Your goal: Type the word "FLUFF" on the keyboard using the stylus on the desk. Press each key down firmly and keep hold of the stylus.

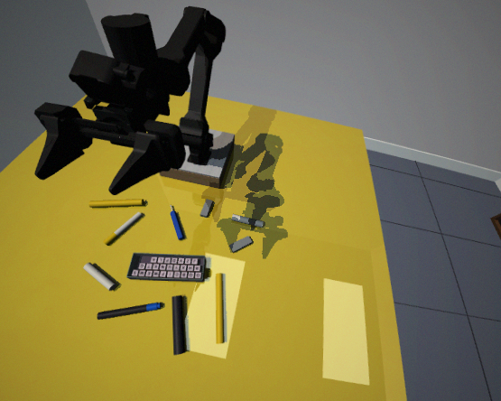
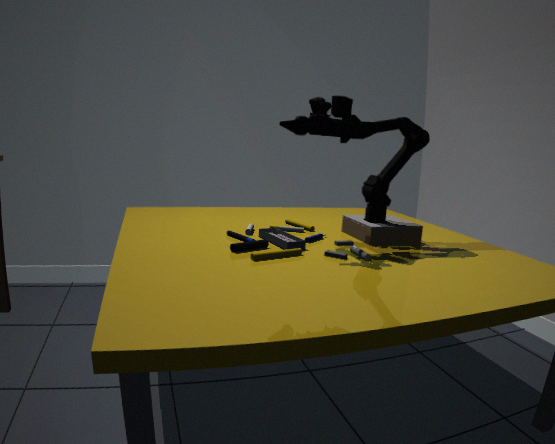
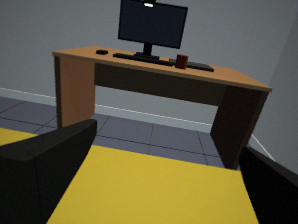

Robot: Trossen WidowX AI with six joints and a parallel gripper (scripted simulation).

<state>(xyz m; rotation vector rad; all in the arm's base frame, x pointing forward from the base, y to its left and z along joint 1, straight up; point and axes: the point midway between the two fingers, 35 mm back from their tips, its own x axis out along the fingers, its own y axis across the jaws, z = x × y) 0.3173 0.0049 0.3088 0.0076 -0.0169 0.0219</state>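
Right now the dark blue stylus is 360 mm below my gripper tip, 150 mm behind it and 20 mm to the right of it. The rest, counted from my gripper tip: thin grey tip (360 mm below, 180 mm behind, 40 mm to the right); then yellow stick (360 mm below, 180 mm to the left, 60 mm ahead); then black cylinder (360 mm below, 110 mm ahead, 90 mm to the left).
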